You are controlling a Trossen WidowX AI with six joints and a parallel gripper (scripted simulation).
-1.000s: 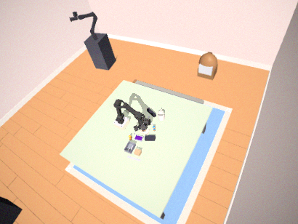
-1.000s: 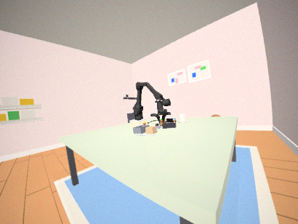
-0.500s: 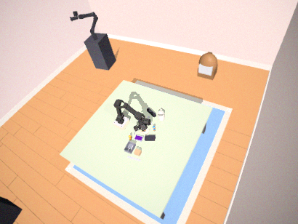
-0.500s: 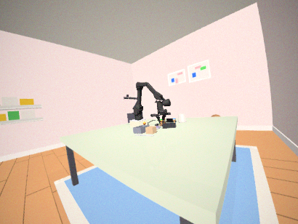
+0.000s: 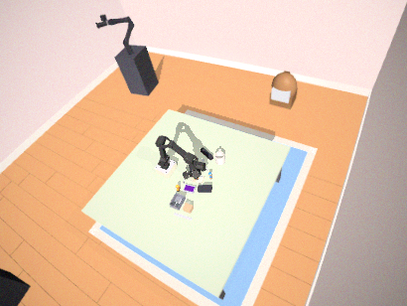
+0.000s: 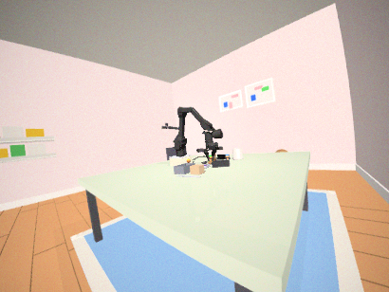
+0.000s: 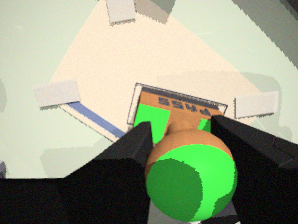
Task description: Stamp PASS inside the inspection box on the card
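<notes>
My gripper tip is right at the green-knobbed stamp. Also, from my gripper tip: red-knobbed stamp: 110 mm to the left, 20 mm behind; purple ink pad: 110 mm to the right, 20 mm below, 10 mm behind; pale card: 30 mm below, 10 mm ahead.
</notes>
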